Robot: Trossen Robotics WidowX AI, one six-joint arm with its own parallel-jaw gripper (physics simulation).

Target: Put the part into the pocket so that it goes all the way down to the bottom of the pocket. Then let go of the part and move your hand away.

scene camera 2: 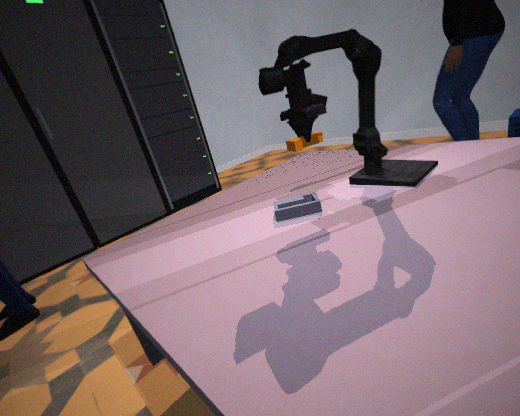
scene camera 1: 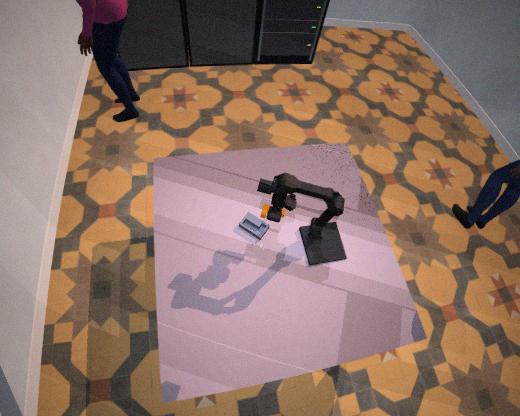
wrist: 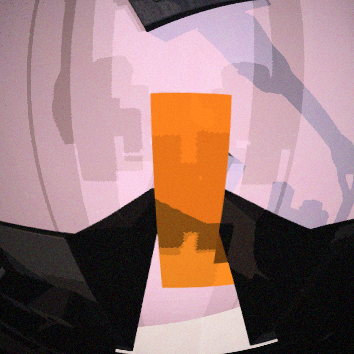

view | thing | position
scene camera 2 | my gripper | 305, 141
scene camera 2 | grey pocket block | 306, 204
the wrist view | my gripper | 186, 195
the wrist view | orange L-shaped part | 189, 131
